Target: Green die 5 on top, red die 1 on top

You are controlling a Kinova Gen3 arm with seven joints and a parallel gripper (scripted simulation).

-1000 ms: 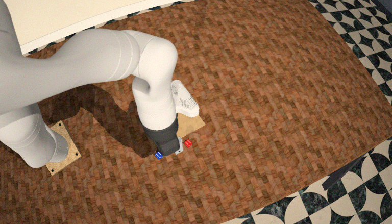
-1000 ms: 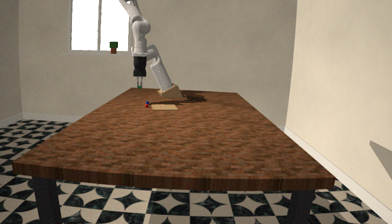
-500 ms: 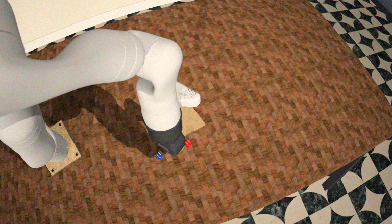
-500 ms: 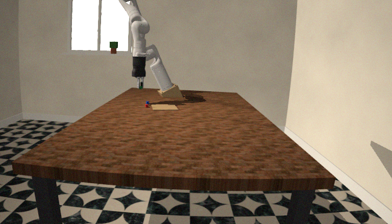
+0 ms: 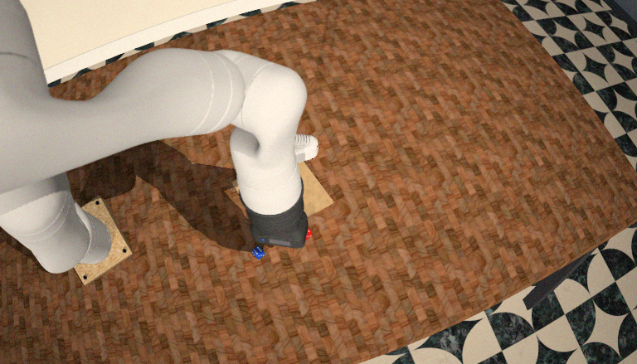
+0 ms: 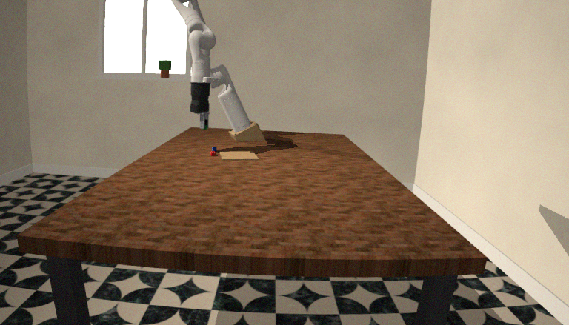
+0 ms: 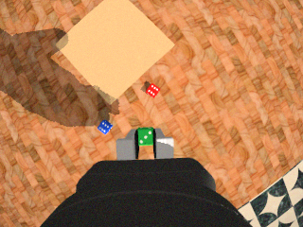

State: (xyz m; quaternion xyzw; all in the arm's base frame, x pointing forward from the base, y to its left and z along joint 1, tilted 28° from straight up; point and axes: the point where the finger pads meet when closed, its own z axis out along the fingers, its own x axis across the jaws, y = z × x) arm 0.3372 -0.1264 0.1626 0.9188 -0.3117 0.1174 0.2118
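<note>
My gripper is now 11 cm above the blue die, 5 cm past it and 4 cm to the right of it. Also, from my hand: tan mat 14 cm to the left, 12 cm below, 5 cm ahead; then green die 1 cm below; then red die 11 cm below, 5 cm ahead, 4 cm to the left.
</note>
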